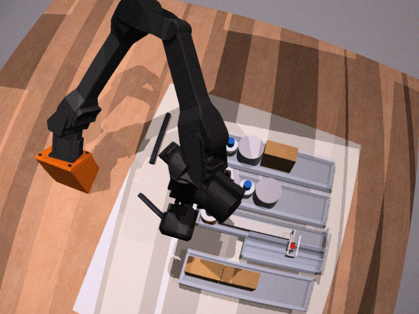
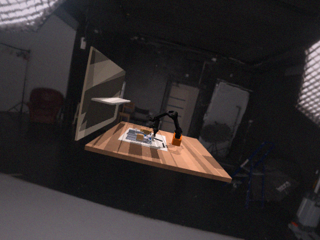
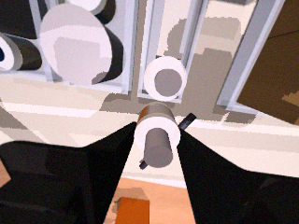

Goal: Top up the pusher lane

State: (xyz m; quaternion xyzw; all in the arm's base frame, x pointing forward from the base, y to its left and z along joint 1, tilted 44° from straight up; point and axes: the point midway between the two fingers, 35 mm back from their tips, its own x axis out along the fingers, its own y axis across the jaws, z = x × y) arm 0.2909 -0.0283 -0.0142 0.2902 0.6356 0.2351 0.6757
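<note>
Now: gripper tip 20 cm short of the sprung lane, 4 cm to the left of it and 4 cm above it. From my gripper tip the other things lie so: red dot 23 cm ahead, 5 cm to the right, 1 cm above.
</note>
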